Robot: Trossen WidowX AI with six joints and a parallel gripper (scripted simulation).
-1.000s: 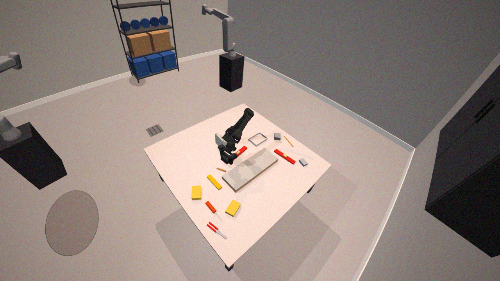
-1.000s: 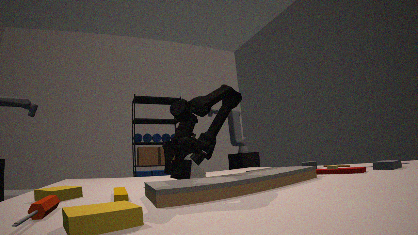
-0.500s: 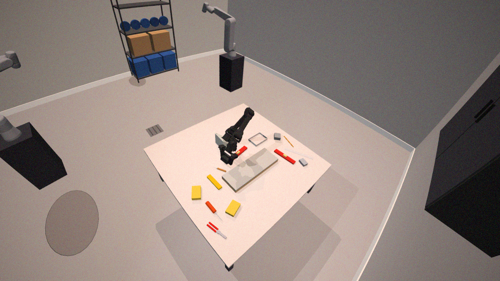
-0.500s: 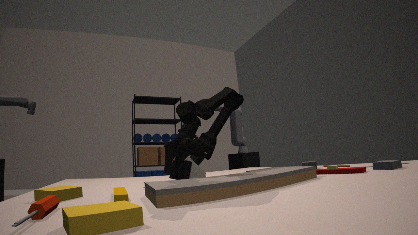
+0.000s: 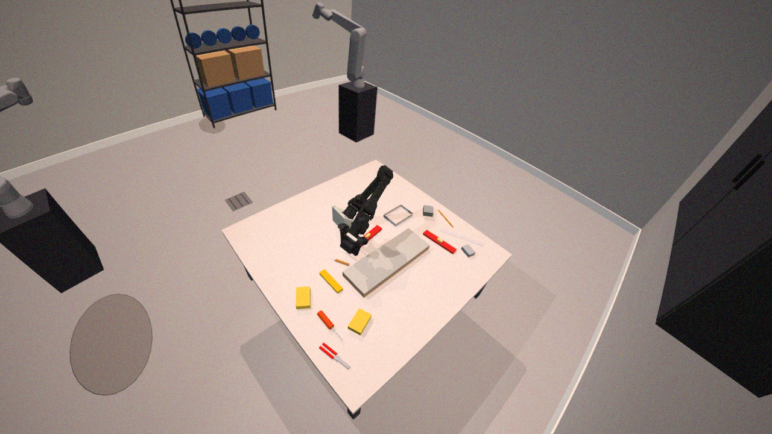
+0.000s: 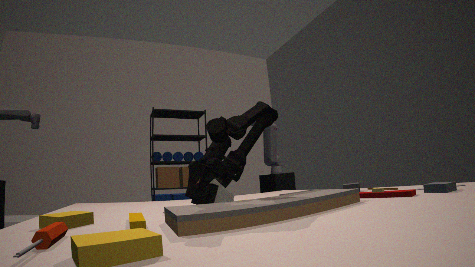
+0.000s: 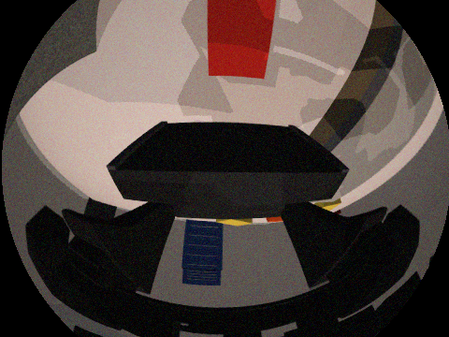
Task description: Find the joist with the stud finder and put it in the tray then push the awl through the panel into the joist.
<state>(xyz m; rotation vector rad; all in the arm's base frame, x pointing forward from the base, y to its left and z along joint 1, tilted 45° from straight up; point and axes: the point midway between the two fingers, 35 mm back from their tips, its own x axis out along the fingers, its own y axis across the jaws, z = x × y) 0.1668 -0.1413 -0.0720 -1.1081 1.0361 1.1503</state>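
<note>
Now: the stud finder 10 mm below my gripper tip and 10 mm ahead of it. The rest, counted from my gripper tip: grey tray: 470 mm to the left, 60 mm below; then awl: 70 mm to the right, 70 mm below, 10 mm behind; then pencil: 690 mm to the left, 250 mm ahead, 70 mm below.
</note>
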